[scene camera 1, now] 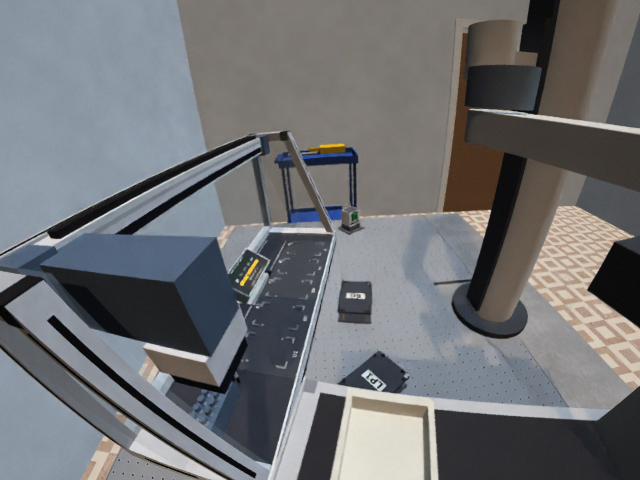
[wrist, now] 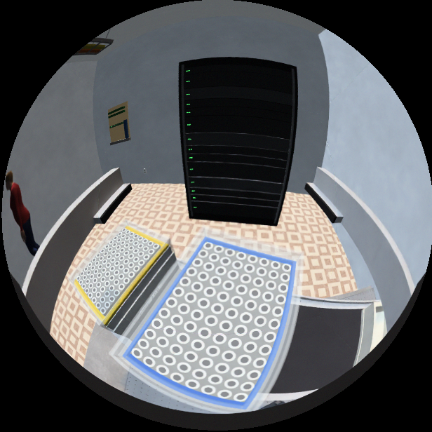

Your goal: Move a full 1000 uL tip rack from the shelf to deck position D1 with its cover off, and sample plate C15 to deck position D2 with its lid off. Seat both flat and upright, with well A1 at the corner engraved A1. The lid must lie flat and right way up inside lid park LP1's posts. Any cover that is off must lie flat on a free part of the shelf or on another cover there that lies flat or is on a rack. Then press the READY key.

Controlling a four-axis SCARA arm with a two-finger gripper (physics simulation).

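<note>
My gripper [wrist: 217,171] is open and empty, its two fingers at the left and right of the wrist view. A tip rack with a blue rim [wrist: 215,320] and full rows of tips shows large below and between the fingers, under a clear cover. A smaller-looking rack with a yellow rim [wrist: 120,270], also clear-covered, is to its left. The fingertips do not show in scene camera 1. The black deck [scene camera 1: 268,390] has corner marks; its position labels are hard to read. Lid park LP1 [scene camera 1: 373,379] holds no visible lid. Plate C15 and the READY key cannot be made out.
The shelf top [scene camera 1: 496,444] [wrist: 325,350] bears a cream tray [scene camera 1: 385,444]. A black stand [scene camera 1: 355,298] is beside the deck. A framed gantry with a dark box head [scene camera 1: 139,284] stands over the deck. A panel with a yellow strip [scene camera 1: 249,273] is at the deck's far-left edge.
</note>
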